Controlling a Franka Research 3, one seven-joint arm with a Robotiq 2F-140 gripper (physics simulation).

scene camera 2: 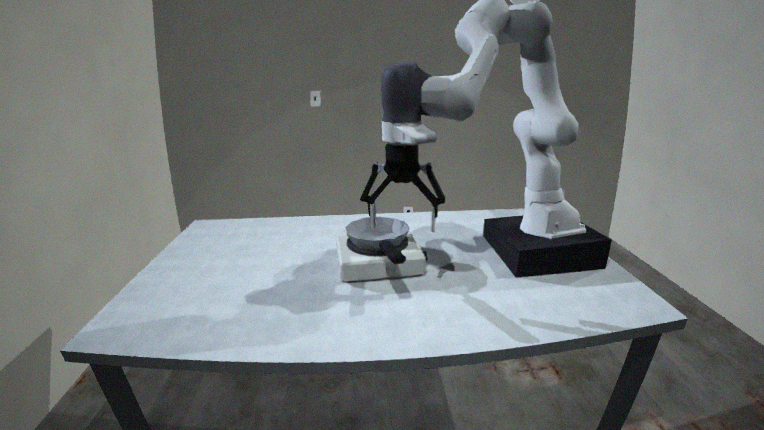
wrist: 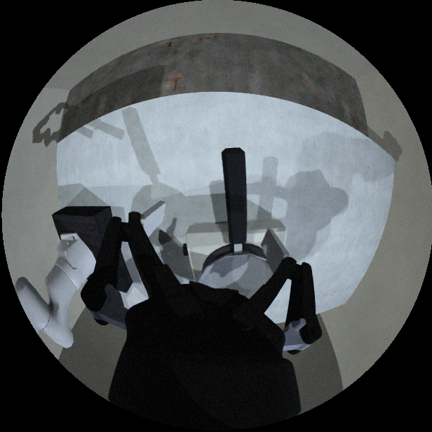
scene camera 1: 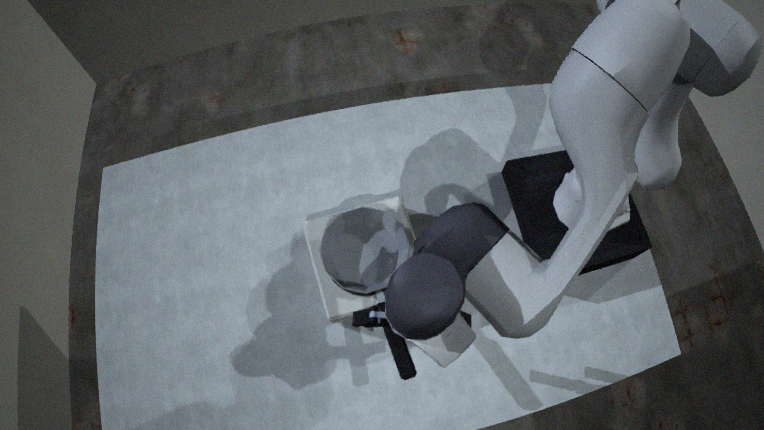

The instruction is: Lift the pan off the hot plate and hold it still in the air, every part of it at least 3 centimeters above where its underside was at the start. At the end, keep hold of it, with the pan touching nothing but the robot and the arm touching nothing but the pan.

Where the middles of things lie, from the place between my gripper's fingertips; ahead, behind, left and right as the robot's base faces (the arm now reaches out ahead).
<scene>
Right now my hand is 60 mm short of the grey pan (scene camera 1: 361,248), 90 mm to the left of it and 70 mm above it. From my hand the other things lie so: cream hot plate (scene camera 1: 339,303) 60 mm ahead, 190 mm to the right, 150 mm below.
</scene>
